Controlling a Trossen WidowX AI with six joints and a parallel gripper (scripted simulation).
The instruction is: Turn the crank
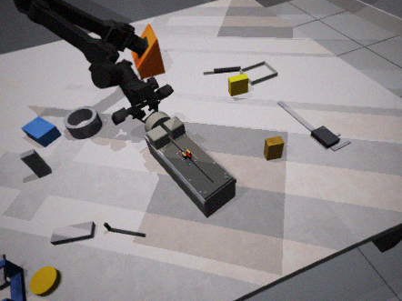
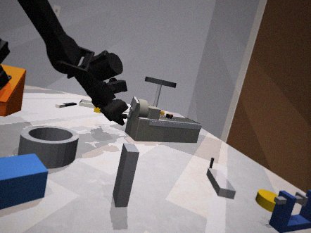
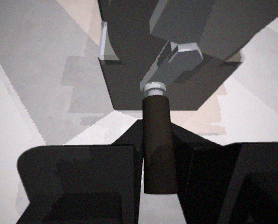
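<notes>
Now: the dark crank handle 20 mm behind my gripper tip, 10 mm to the right of it and 30 mm above it. The rest, counted from my gripper tip: black hex key: 260 mm ahead, 140 mm to the right, 20 mm below; blue block: 130 mm behind, 360 mm to the right, 20 mm below; red pointer: 160 mm ahead, 60 mm to the left, 50 mm above.
</notes>
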